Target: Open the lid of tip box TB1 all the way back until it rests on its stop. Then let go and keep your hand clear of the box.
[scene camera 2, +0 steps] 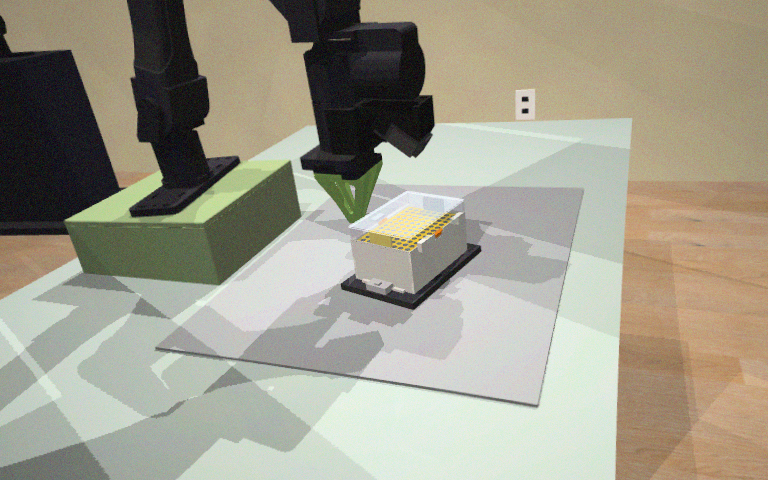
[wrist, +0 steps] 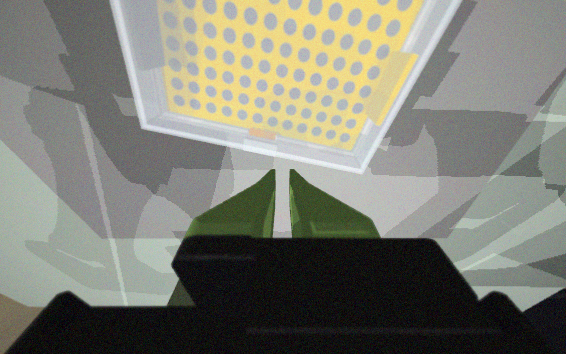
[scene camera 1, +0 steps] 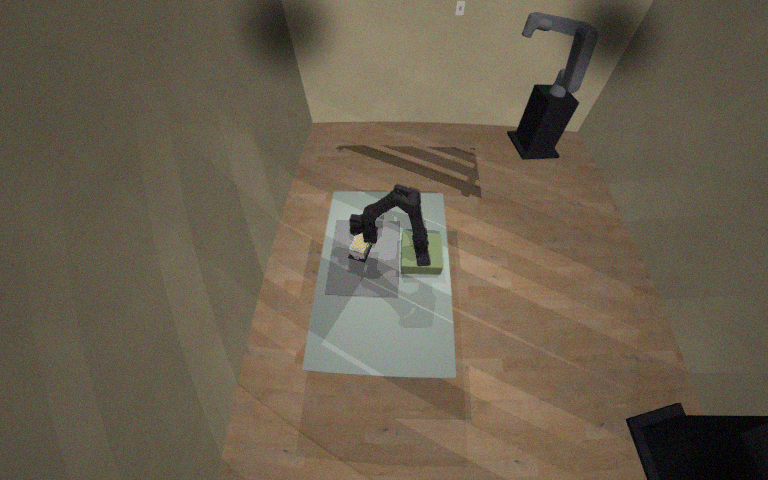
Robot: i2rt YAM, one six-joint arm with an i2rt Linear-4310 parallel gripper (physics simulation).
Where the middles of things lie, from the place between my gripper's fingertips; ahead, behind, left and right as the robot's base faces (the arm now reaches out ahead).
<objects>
The tip box lid (scene camera 2: 402,222) is 7 cm ahead of my hand, 1 cm to the right of it and 1 cm above it. The rest, counted from my hand: grey mat (scene camera 2: 486,332): 6 cm below, 5 cm ahead, 3 cm to the left.
</objects>
